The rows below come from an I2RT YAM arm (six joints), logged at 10 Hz.
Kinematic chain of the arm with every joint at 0, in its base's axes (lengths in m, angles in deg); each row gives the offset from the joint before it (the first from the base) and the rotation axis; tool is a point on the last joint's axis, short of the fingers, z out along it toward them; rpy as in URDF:
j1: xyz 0 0 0.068 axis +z
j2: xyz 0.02 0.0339 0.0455 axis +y
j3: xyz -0.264 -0.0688 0 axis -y
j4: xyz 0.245 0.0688 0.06 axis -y
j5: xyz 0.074 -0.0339 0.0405 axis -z
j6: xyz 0.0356 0 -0.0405 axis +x
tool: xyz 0 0 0 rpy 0 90 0
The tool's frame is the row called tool.
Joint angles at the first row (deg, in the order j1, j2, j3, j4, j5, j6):
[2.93, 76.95, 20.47, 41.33, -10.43, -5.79]
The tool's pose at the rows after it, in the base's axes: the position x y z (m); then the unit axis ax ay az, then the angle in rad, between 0 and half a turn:
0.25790 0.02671 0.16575 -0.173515 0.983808 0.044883 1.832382
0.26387 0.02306 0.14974 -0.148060 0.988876 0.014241 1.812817
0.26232 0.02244 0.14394 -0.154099 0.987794 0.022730 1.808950
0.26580 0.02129 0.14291 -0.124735 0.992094 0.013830 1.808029
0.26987 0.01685 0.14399 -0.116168 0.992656 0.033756 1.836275
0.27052 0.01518 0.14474 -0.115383 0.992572 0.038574 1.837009
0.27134 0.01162 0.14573 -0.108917 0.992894 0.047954 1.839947
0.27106 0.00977 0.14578 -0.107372 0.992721 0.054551 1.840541
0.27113 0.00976 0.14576 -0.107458 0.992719 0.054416 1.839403
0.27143 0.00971 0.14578 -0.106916 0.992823 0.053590 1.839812
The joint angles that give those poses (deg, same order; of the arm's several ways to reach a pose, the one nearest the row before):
[4.78, 80.62, 21.34, 44.28, -8.28, -8.87]
[4.31, 87.03, 20.41, 52.72, -5.09, -8.73]
[4.04, 88.63, 19.48, 55.46, -6.30, -8.74]
[4.04, 89.72, 20.08, 56.03, -4.01, -7.13]
[2.75, 89.47, 21.43, 52.82, -6.22, -5.84]
[2.30, 89.36, 21.63, 52.47, -6.97, -5.64]
[1.38, 89.16, 21.92, 51.83, -8.18, -4.90]
[0.88, 89.08, 21.86, 51.79, -9.06, -4.56]
[0.88, 89.13, 21.86, 51.91, -9.06, -4.57]
[0.88, 89.18, 21.93, 51.85, -8.97, -4.58]

